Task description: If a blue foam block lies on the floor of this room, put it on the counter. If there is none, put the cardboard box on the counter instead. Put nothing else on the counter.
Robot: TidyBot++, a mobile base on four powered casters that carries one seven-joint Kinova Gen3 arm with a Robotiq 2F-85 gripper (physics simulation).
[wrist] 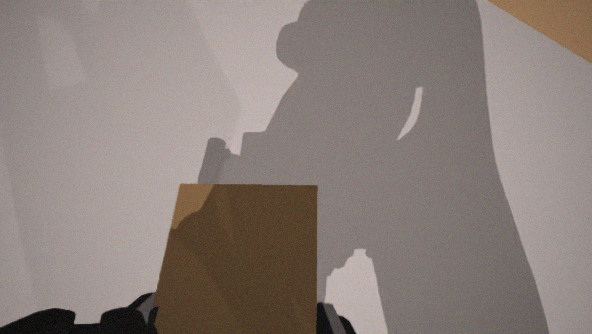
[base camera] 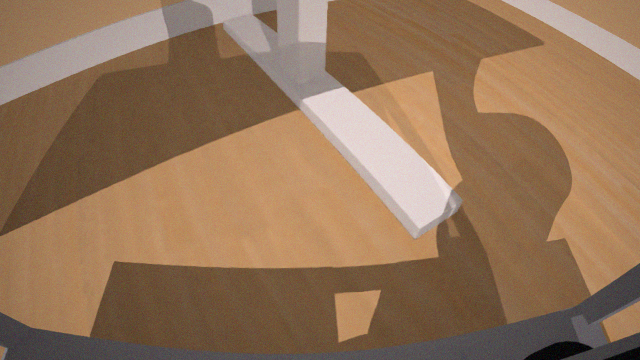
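A brown cardboard box stands between the black fingers of my gripper at the lower middle of the wrist view, one finger at each side. The gripper is shut on it. Below and behind the box is a broad pale surface with the arm's dark shadow across it. The frames do not show clearly how high the box is above this surface, or whether the surface is the counter. The box's underside is hidden. No blue foam block shows in either view.
In the base camera view a white foot bar with an upright post stands on the wooden floor ahead of the base. Pale bands cross the floor behind it. Wood colour shows past the pale surface's edge at the wrist view's upper right.
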